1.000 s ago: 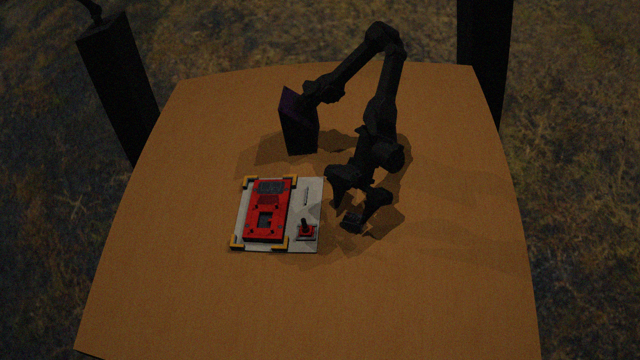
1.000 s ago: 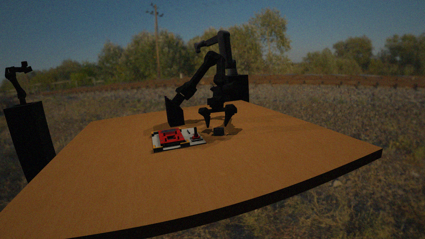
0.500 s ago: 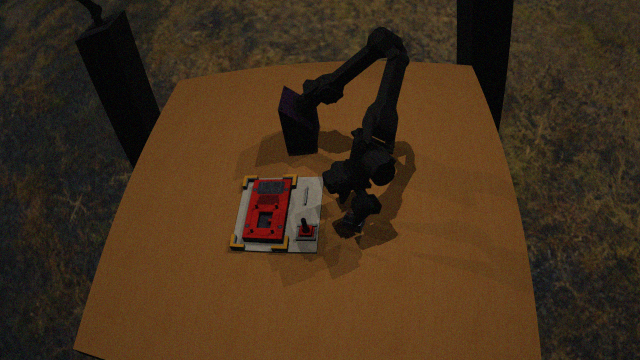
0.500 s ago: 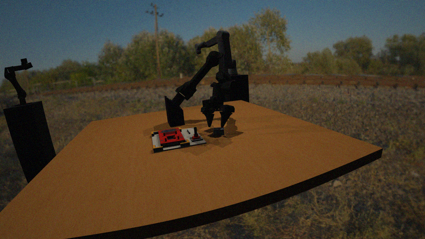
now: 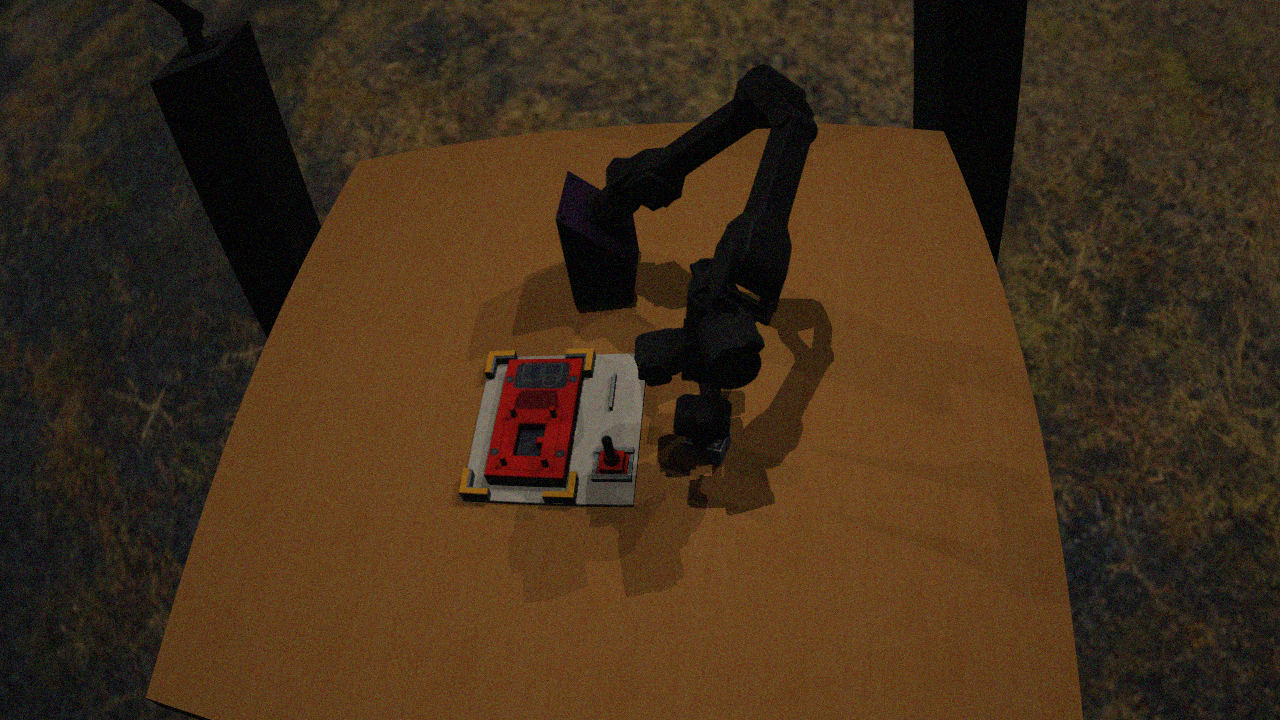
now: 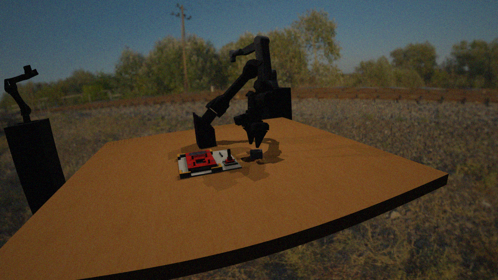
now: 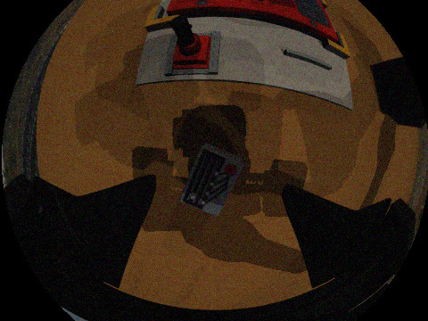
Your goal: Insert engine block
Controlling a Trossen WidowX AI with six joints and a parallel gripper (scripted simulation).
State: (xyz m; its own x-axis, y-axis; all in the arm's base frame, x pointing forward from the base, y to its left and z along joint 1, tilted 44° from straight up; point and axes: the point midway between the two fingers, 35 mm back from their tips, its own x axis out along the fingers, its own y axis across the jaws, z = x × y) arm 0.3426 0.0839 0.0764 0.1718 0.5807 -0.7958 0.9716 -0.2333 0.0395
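Right now my gripper tip is 30 mm above the engine block and 10 mm short of it.
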